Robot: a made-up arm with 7 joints.
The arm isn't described. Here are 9 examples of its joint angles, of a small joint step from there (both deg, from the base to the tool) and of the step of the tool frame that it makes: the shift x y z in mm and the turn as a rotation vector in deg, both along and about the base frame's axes.
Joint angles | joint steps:
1: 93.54 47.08 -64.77 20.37 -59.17 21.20 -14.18 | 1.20 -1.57 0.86 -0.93 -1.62 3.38 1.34
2: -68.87 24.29 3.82 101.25 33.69 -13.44 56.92 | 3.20 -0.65 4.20 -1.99 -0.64 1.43 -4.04
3: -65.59 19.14 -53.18 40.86 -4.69 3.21 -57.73 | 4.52 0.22 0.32 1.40 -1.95 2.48 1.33
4: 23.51 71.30 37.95 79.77 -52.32 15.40 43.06 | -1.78 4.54 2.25 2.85 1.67 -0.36 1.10
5: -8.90 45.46 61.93 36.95 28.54 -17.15 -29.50 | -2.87 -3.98 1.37 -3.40 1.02 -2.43 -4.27
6: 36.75 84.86 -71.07 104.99 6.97 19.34 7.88 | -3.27 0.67 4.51 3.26 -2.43 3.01 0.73
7: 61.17 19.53 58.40 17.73 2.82 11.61 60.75 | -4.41 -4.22 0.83 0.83 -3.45 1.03 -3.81
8: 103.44 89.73 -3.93 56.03 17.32 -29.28 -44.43 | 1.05 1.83 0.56 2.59 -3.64 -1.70 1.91
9: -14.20 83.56 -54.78 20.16 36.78 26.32 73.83 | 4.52 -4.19 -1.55 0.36 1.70 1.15 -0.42
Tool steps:
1: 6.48 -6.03 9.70 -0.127 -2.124 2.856
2: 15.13 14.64 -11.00 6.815 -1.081 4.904
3: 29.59 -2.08 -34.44 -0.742 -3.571 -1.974
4: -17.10 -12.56 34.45 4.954 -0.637 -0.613
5: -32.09 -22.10 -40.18 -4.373 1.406 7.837
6: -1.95 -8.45 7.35 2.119 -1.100 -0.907
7: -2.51 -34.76 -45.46 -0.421 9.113 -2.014
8: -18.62 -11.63 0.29 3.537 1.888 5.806
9: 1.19 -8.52 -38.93 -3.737 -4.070 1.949
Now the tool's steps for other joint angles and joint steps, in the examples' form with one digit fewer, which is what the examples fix.
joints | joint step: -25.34 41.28 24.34 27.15 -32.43 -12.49 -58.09 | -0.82 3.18 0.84 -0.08 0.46 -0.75 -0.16
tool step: 4.4 19.0 23.4 2.87 -0.54 -1.02
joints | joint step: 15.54 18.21 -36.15 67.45 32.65 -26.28 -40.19 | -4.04 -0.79 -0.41 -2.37 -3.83 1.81 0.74
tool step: -28.5 -4.4 -28.3 4.50 6.04 -1.99
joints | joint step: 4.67 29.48 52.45 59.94 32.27 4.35 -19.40 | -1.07 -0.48 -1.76 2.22 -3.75 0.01 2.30
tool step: 2.6 -6.1 2.5 3.84 3.28 -4.49
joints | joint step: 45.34 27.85 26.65 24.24 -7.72 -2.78 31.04 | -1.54 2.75 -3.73 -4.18 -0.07 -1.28 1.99
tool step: -19.0 14.0 -14.5 1.94 5.66 -2.43
